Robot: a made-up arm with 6 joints.
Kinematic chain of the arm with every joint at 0, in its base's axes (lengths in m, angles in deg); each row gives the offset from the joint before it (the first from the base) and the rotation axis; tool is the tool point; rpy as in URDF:
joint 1: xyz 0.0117 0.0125 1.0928 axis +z
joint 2: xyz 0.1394 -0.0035 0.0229 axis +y
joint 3: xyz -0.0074 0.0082 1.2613 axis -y
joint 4: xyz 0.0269 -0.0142 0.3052 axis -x
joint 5: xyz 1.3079 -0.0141 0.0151 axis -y
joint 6: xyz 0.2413 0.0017 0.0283 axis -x
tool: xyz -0.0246 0.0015 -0.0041 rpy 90 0 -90
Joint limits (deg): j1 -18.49..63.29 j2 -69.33..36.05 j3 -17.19..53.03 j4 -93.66..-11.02 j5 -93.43..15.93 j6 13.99..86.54
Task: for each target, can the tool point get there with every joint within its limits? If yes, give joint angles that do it. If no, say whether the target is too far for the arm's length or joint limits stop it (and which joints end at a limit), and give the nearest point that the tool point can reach.
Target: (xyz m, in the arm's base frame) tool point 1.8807 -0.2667 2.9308
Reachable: yes | joints -11.23 16.21 30.36 -64.40 -44.09 60.13
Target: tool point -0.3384 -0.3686 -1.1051
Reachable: no: joint limits stop it (at a limit: joint 1, joint 2, joint 3, joint 4, joint 6) | nearest point 1.7100 -0.5423 1.0992 | short by 3.014 m
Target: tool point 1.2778 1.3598 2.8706
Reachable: yes | joints 45.61 11.70 22.37 -46.66 -32.53 71.33
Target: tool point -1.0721 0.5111 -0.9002
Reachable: no: joint limits stop it (at a limit: joint 1, joint 2, joint 3, joint 6) | nearest point 0.7570 1.6455 1.1119 | short by 2.946 m
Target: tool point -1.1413 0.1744 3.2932
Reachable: yes | joints -11.68 -60.55 25.73 -80.08 6.01 76.50
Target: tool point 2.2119 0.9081 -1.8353
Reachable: no: too far | nearest point 1.8295 0.7524 1.0454 | short by 2.910 m
